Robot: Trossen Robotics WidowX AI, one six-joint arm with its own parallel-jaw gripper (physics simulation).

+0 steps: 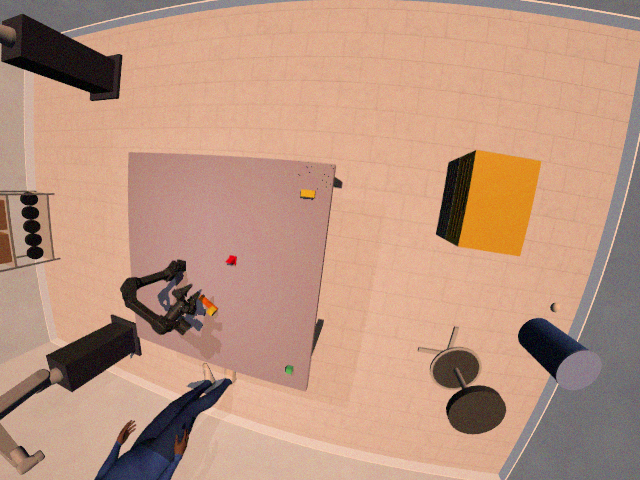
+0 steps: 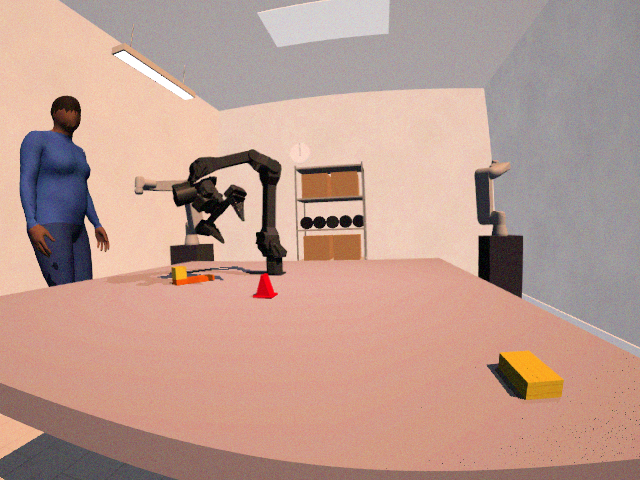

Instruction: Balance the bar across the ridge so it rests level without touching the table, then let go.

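The orange bar lies on the table, with a yellow block on one end and a small raised orange piece at its other end. The red ridge stands upright on the table, apart from the bar. My gripper is open and empty, its fingers spread and tilted downward. It hangs above the table near the bar's small-piece end, clear of both bar and ridge.
A yellow box lies near a far corner of the table from the arm. A green object sits near another corner. A person stands beside the table.
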